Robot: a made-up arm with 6 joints.
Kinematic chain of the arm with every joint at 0, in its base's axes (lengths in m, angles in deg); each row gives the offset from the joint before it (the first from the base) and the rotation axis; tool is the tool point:
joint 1: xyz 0 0 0.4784 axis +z
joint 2: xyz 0.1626 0 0 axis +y
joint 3: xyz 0 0 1.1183 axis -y
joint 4: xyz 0 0 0.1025 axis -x
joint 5: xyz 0.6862 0 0 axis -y
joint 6: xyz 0.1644 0 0 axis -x
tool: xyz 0 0 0
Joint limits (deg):
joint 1: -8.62..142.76
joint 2: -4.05..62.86
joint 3: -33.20..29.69
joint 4: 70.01..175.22
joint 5: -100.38..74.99
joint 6: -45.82..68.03
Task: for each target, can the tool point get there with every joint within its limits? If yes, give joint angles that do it. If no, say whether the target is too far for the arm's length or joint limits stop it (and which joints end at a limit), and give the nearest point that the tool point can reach.
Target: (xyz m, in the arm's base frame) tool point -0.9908 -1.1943 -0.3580
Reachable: no: joint limits stop it (at a limit: joint 1, joint 2, joint 3) | nearest point -0.9489 0.5629 0.2422 | short by 1.857 m
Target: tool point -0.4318 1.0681 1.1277
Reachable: yes | joints 117.70 15.65 -28.02 117.43 -51.49 -5.43
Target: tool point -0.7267 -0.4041 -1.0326
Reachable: no: joint limits stop it (at a limit: joint 1, joint 2, joint 3) | nearest point -0.9247 0.6132 0.1708 | short by 1.588 m
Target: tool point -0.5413 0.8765 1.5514
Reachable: yes | joints 119.52 0.97 -7.80 114.42 15.17 7.74
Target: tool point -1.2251 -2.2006 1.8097
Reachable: no: too far | nearest point -0.5900 0.2507 2.1008 | short by 2.549 m
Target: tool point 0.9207 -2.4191 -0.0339
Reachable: no: too far | nearest point 1.1997 -0.3463 0.2750 | short by 2.114 m
